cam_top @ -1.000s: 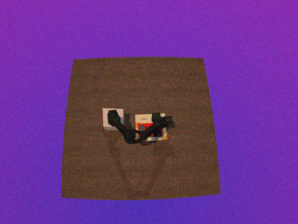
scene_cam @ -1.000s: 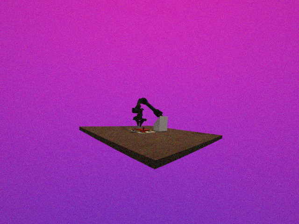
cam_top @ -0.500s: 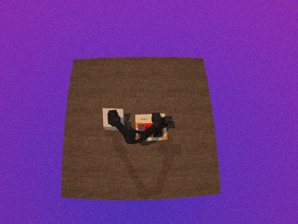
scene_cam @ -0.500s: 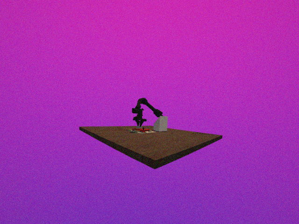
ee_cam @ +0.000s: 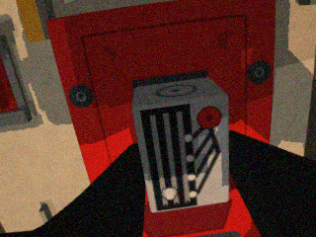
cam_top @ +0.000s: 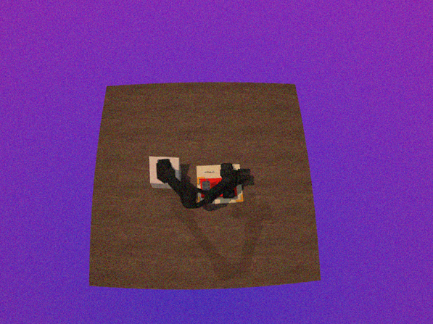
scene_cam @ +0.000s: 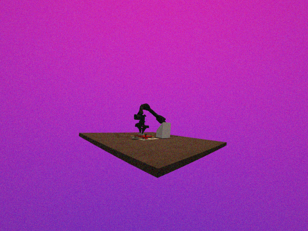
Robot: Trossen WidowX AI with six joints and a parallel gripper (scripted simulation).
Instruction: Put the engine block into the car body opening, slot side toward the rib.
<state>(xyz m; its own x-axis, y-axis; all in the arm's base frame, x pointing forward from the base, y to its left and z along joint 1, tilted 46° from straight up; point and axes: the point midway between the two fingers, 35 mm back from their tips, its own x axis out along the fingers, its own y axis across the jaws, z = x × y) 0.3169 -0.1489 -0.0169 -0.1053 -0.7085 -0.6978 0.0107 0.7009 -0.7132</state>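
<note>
Now: gripper tip 10 mm above the engine block.
</note>
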